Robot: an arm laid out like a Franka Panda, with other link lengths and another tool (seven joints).
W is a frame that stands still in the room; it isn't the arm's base.
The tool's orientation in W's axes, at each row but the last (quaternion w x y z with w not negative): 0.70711 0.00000 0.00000 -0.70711; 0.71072 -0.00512 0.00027 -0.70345; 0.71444 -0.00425 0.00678 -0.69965; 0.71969 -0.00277 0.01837 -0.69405; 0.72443 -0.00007 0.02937 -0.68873; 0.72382 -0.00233 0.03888 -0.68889; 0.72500 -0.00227 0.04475 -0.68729; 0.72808 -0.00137 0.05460 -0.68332; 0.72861 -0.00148 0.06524 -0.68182; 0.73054 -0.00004 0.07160 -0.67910
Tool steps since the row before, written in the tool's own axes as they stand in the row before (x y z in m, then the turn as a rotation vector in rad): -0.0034 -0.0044 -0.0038 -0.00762 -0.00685 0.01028; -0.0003 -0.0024 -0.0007 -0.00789 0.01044 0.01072; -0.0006 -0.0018 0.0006 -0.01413 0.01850 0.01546; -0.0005 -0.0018 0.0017 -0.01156 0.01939 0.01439; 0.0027 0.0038 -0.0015 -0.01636 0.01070 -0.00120; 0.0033 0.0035 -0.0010 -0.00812 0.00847 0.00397; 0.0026 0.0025 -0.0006 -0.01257 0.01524 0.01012; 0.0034 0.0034 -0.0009 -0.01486 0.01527 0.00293; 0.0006 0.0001 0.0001 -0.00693 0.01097 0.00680; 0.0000 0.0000 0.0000 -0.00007 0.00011 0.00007
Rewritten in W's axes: -0.0044 0.0034 -0.0038 -0.00685 0.00762 0.01028; -0.0024 0.0003 -0.0007 0.01044 0.00807 0.01059; -0.0018 0.0006 0.0006 0.01844 0.01446 0.01522; -0.0018 0.0004 0.0018 0.01939 0.01195 0.01407; 0.0039 -0.0024 -0.0018 0.00981 0.01692 -0.00094; 0.0036 -0.0031 -0.0014 0.00829 0.00833 0.00391; 0.0026 -0.0024 -0.0009 0.01523 0.01278 0.00987; 0.0035 -0.0031 -0.0014 0.01454 0.01559 0.00290; 0.0001 -0.0006 0.0000 0.01113 0.00707 0.00639; 0.0000 0.0000 0.0000 0.00011 0.00007 0.00007
